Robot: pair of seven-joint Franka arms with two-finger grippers.
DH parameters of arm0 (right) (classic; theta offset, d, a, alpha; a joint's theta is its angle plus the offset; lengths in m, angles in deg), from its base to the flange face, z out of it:
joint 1: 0 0.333 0 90
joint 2: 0 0 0 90
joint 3: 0 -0.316 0.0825 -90
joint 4: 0 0 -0.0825 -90
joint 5: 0 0.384 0 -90
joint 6: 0 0 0.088 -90
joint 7: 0 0.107 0 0
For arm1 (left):
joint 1: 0 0.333 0 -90
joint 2: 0 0 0 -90
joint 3: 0 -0.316 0.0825 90
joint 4: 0 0 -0.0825 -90
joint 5: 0 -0.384 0 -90
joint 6: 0 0 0.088 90
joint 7: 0 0.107 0 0
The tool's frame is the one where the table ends.
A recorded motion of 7 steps. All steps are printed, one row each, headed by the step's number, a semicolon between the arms.
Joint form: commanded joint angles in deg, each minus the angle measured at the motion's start. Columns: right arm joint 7, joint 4, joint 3, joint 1, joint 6, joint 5, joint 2; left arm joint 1, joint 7, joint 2, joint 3, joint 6, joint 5, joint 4.
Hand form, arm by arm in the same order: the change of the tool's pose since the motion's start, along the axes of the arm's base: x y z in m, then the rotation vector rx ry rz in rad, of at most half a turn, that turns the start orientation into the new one. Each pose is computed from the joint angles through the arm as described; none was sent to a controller.
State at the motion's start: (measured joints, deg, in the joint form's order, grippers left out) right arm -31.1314 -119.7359 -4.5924 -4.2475 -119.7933 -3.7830 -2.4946; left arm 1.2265 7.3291 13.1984 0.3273 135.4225 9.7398 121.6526
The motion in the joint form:
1: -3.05 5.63 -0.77 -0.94 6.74 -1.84 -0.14; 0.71 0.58 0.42 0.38 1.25 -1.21 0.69
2: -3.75 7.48 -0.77 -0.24 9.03 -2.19 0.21; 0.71 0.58 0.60 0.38 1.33 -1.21 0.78
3: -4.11 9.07 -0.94 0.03 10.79 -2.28 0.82; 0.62 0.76 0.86 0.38 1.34 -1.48 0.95
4: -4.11 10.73 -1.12 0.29 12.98 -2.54 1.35; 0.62 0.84 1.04 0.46 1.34 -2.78 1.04
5: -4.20 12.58 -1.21 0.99 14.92 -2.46 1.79; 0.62 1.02 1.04 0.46 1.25 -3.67 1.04
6: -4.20 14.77 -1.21 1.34 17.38 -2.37 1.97; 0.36 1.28 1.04 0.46 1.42 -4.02 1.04
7: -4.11 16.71 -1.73 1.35 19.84 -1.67 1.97; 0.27 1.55 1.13 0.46 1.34 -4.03 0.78
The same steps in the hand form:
1: 0.0096 -0.0048 0.0341 -0.0292 0.0249 0.0575; -0.0019 0.0040 -0.0073 0.0159 -0.0030 -0.0167
2: 0.0111 0.0011 0.0493 -0.0365 0.0272 0.0808; -0.0024 0.0040 -0.0096 0.0159 0.0003 -0.0166
3: 0.0116 0.0050 0.0657 -0.0401 0.0199 0.0923; -0.0035 0.0031 -0.0134 0.0190 0.0073 -0.0247
4: 0.0111 0.0086 0.0814 -0.0467 0.0197 0.0977; -0.0042 0.0025 -0.0159 0.0341 0.0121 -0.0440
5: 0.0110 0.0161 0.0981 -0.0474 0.0133 0.1089; -0.0044 0.0027 -0.0160 0.0446 0.0136 -0.0586
6: 0.0111 0.0192 0.1145 -0.0475 0.0147 0.1102; -0.0040 0.0002 -0.0158 0.0492 0.0102 -0.0718
7: 0.0103 0.0249 0.1270 -0.0368 0.0234 0.1109; -0.0027 -0.0007 -0.0149 0.0493 0.0081 -0.0782

